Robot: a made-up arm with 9 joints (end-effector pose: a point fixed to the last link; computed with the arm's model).
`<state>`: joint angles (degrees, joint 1 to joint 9).
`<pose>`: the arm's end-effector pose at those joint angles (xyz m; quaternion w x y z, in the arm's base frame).
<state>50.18 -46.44 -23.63 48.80 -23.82 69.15 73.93 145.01 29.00</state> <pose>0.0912 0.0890 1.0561 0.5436 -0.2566 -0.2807 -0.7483</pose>
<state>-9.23 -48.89 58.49 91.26 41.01 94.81 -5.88 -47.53 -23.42</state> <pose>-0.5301 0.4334 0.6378 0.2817 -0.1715 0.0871 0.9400</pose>
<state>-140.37 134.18 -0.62 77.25 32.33 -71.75 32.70 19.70 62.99</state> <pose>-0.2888 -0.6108 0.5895 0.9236 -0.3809 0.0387 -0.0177</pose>
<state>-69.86 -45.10 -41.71 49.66 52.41 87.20 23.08 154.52 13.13</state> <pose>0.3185 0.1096 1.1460 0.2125 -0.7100 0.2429 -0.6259</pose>
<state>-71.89 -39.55 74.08 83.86 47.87 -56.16 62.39 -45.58 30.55</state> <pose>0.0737 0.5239 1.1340 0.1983 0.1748 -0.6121 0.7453</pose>
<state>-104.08 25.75 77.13 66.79 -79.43 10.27 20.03 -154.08 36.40</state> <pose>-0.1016 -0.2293 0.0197 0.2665 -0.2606 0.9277 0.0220</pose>
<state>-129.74 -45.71 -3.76 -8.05 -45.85 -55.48 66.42 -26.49 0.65</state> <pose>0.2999 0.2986 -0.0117 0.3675 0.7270 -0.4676 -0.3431</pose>
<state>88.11 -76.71 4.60 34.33 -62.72 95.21 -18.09 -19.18 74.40</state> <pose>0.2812 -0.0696 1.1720 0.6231 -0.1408 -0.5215 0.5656</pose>
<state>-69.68 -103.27 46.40 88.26 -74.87 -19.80 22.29 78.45 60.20</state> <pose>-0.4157 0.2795 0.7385 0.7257 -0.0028 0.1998 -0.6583</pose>
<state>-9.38 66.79 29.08 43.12 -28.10 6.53 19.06 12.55 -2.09</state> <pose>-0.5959 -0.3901 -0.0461 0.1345 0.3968 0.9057 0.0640</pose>
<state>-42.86 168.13 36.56 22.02 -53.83 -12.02 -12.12 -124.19 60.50</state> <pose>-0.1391 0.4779 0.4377 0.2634 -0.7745 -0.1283 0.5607</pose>
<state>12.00 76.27 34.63 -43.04 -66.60 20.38 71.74 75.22 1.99</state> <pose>-0.0214 -0.7917 0.7186 0.9225 0.2543 -0.2232 0.1859</pose>
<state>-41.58 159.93 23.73 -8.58 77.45 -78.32 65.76 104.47 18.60</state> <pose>0.1681 0.2328 0.3724 0.2492 -0.5411 -0.1345 -0.7918</pose>
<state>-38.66 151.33 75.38 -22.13 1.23 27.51 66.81 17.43 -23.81</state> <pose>-0.5790 0.5376 0.0411 0.1947 -0.1228 -0.5810 -0.7807</pose>
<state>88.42 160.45 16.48 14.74 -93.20 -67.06 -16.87 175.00 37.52</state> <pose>0.1420 -0.1089 0.6797 0.1473 -0.3157 0.6661 -0.6595</pose>
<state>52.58 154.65 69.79 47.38 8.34 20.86 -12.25 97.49 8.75</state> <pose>-0.7925 -0.0267 0.3935 0.1177 -0.5574 -0.7747 0.2745</pose>
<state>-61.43 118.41 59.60 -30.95 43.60 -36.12 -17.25 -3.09 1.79</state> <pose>0.0661 0.1822 -0.2222 0.6670 0.6333 0.3369 0.2013</pose>
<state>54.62 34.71 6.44 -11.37 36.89 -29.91 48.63 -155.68 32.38</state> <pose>0.0375 -0.4261 0.0427 0.5823 0.4970 0.3025 -0.5678</pose>
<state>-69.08 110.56 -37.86 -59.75 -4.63 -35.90 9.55 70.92 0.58</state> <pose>-0.6785 -0.2391 0.4702 0.1889 -0.4704 -0.8257 0.2475</pose>
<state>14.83 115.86 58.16 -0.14 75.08 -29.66 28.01 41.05 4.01</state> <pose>-0.2002 0.0037 -0.3399 0.2844 0.6556 0.6413 0.2794</pose>
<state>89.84 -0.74 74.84 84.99 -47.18 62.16 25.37 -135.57 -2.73</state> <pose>0.6215 -0.5262 -0.0580 0.4860 0.7697 -0.2701 -0.3137</pose>
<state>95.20 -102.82 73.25 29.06 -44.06 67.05 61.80 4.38 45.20</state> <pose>0.1870 -0.7983 0.8551 0.1953 0.0042 0.9738 -0.1168</pose>
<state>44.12 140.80 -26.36 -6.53 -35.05 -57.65 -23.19 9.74 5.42</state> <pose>-0.2563 -0.3878 0.0593 0.4151 0.1304 -0.7681 -0.4699</pose>
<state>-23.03 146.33 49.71 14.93 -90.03 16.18 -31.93 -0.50 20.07</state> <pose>-0.6299 0.1546 0.2412 0.1610 -0.1731 -0.2362 -0.9425</pose>
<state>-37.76 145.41 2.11 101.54 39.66 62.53 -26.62 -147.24 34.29</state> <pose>0.1524 -0.4578 -0.3004 0.4830 0.3845 -0.7843 -0.0612</pose>
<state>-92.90 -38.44 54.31 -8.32 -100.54 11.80 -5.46 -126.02 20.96</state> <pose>0.2925 0.2528 0.0328 0.5901 0.1258 0.7342 0.3112</pose>
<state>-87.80 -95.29 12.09 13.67 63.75 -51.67 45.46 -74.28 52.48</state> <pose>-0.0066 0.0860 1.0972 0.5712 -0.6458 -0.5059 0.0260</pose>
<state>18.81 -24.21 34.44 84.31 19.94 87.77 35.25 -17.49 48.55</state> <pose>-0.3517 -0.0240 1.2538 0.1420 0.3243 0.6109 -0.7081</pose>
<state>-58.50 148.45 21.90 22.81 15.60 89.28 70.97 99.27 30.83</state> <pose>-0.3221 -0.3203 -0.2021 0.0526 0.5731 0.7873 -0.2212</pose>
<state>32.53 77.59 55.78 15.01 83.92 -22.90 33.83 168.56 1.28</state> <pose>0.2270 -0.3110 -0.1983 0.2524 0.9275 0.0276 -0.2745</pose>
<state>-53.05 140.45 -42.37 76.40 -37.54 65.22 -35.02 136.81 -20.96</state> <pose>0.3420 -0.3685 -0.3119 0.7172 0.6511 0.2471 0.0251</pose>
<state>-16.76 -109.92 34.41 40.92 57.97 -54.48 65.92 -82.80 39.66</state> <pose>0.5266 0.2647 0.8166 0.7085 -0.0090 -0.4960 0.5020</pose>
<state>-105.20 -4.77 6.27 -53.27 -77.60 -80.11 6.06 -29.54 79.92</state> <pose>0.4296 0.3525 0.4034 0.4591 0.7020 -0.5253 0.1429</pose>
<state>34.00 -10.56 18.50 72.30 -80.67 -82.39 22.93 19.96 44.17</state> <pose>0.2485 -0.3576 0.0370 0.4896 0.4129 0.6199 0.4534</pose>
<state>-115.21 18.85 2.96 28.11 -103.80 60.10 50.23 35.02 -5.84</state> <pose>-0.2872 0.9014 0.5422 0.2826 -0.7514 -0.3364 -0.4924</pose>
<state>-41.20 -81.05 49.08 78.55 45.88 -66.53 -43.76 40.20 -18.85</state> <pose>0.3962 0.4719 0.8682 0.4514 -0.8763 -0.0851 0.1452</pose>
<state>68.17 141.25 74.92 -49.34 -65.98 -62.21 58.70 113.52 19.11</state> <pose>0.3980 -0.1822 0.2851 0.5677 0.4928 0.1999 0.6284</pose>
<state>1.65 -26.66 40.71 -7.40 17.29 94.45 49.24 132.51 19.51</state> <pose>-0.3401 0.1397 1.1487 0.1778 -0.1701 -0.0540 -0.9677</pose>
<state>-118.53 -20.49 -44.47 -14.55 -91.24 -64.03 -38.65 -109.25 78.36</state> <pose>0.2057 0.4085 0.4407 0.2007 0.6547 -0.2943 0.6667</pose>
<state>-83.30 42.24 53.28 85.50 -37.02 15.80 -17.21 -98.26 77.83</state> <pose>-0.7311 -0.2648 0.1129 0.1184 -0.4367 -0.8710 -0.1912</pose>
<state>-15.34 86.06 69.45 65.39 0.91 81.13 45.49 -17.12 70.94</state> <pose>-0.8817 -0.3814 0.0576 0.3554 -0.5538 -0.5362 -0.5287</pose>
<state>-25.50 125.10 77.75 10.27 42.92 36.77 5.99 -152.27 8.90</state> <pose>-0.2819 0.2667 -0.3080 0.0616 -0.6522 0.3983 0.6420</pose>
